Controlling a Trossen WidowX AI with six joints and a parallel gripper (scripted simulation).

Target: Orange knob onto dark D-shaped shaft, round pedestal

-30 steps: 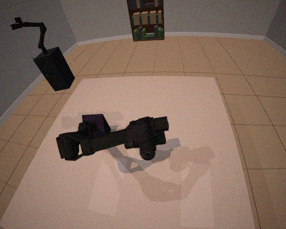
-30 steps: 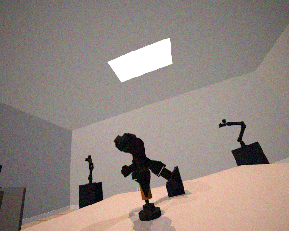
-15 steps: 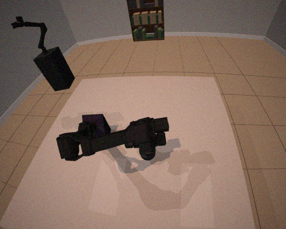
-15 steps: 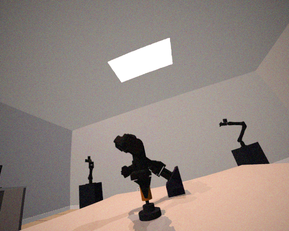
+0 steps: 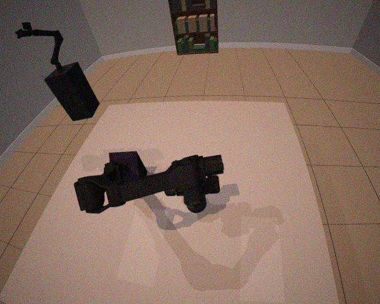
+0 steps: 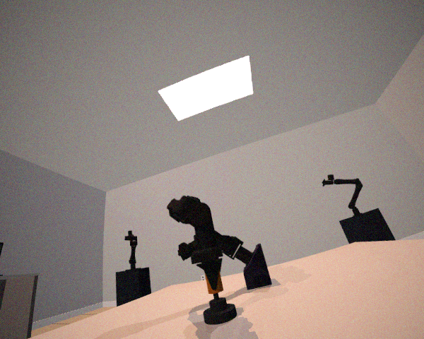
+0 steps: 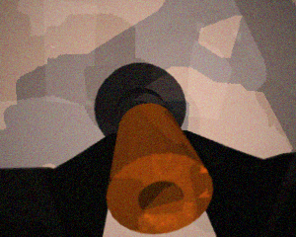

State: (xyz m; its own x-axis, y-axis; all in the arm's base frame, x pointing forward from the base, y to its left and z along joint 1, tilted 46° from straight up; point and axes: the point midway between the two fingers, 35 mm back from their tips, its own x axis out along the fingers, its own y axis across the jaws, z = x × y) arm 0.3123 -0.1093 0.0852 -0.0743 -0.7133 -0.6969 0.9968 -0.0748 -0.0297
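Right now my gripper tip is 2 cm below the orange knob. From my gripper tip the other things lie so: round pedestal 4 cm below.
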